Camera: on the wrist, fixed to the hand. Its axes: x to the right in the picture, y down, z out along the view.
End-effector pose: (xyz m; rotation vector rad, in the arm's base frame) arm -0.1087 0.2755 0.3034 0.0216 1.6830 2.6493
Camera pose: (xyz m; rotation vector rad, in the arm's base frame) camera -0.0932 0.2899 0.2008 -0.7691 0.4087 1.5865
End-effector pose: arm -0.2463 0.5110 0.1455 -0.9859 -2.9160 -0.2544
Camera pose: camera -0.2933 0.4186 0.1600 -1.2512 2.4204 0.7798
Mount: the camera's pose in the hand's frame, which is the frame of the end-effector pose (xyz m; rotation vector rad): -0.0164 -0.0989 -0.0303 -0.5048 -0.0994 -1.5761
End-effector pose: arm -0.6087 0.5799 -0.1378 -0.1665 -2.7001 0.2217
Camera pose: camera -0.5893 0.4844 -0.0994 1.7214 -2.0946 -0.8949
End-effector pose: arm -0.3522 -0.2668 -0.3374 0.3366 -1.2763 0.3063
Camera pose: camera -0.2899 -0.3451 -0.3684 0.8009 -0.8138 -1.3481
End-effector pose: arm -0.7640 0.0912 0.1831 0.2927 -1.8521 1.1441
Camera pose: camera -0.6781 0.0580 0.2330 1.2035 -1.2578 -0.4115
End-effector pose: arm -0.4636 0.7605 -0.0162 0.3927 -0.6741 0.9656
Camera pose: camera -0.3752 0.7163 -0.0509 0.3796 -0.4603 -0.7123
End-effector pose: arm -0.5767 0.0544 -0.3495 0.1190 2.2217 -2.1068
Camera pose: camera -0.5713 0.0794 -0.2479 1.3082 -1.6816 0.8303
